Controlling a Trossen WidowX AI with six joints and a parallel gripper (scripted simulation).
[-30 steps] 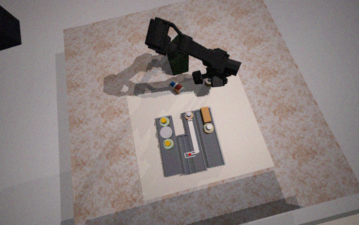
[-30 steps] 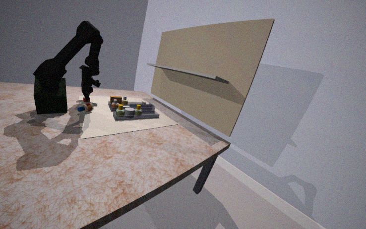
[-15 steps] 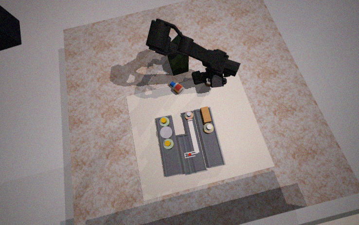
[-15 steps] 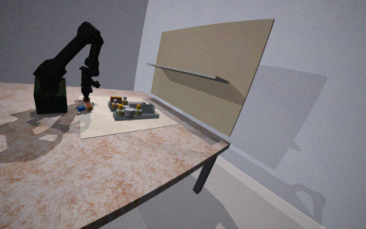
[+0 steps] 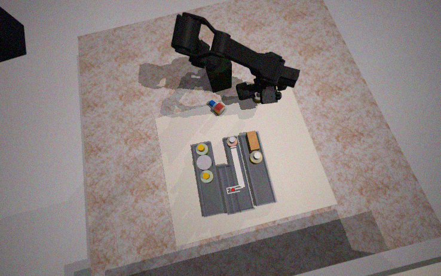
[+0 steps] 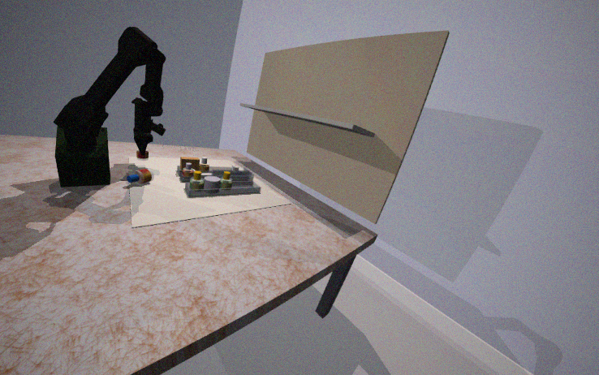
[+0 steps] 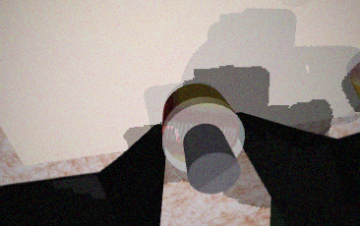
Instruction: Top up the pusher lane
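Right now my gripper tip is 17 cm short of the brown box, 9 cm to the left of it and 3 cm above it. Round my gripper tip: pale jar: 23 cm ahead, 10 cm to the right, 2 cm below; sprung lane: 29 cm ahead, 21 cm to the right, 5 cm below; grey disc: 18 cm ahead, 30 cm to the right, 4 cm below.
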